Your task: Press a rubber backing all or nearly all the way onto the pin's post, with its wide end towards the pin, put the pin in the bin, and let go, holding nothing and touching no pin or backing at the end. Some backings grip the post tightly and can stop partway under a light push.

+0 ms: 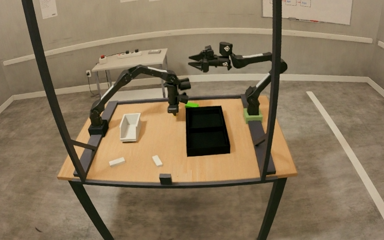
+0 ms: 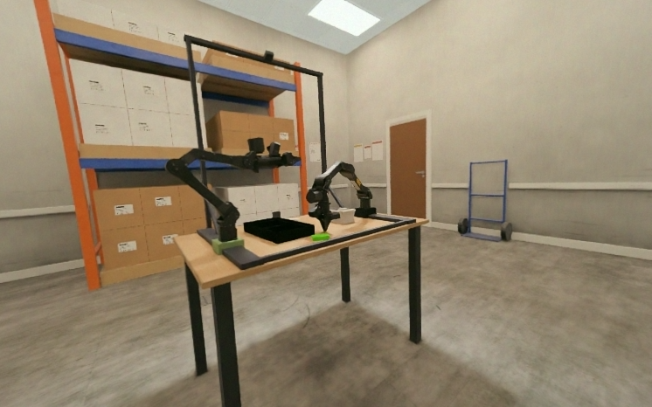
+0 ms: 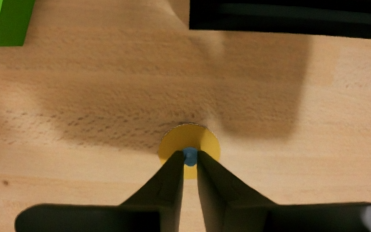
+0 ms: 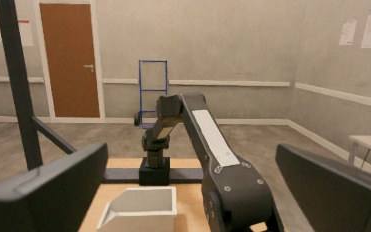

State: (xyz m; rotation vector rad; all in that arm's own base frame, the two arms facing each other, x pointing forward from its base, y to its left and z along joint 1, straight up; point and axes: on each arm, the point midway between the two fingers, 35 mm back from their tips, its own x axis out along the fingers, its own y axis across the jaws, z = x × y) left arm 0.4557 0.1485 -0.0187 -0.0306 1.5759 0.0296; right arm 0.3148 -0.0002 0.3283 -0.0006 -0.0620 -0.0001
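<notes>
Right now the white bin is 140 mm behind my left hand and 250 mm to the left of it. The rest, counted from my left hand: round pin (30 mm below); black tray (190 mm behind, 160 mm to the right, 20 mm below).
</notes>
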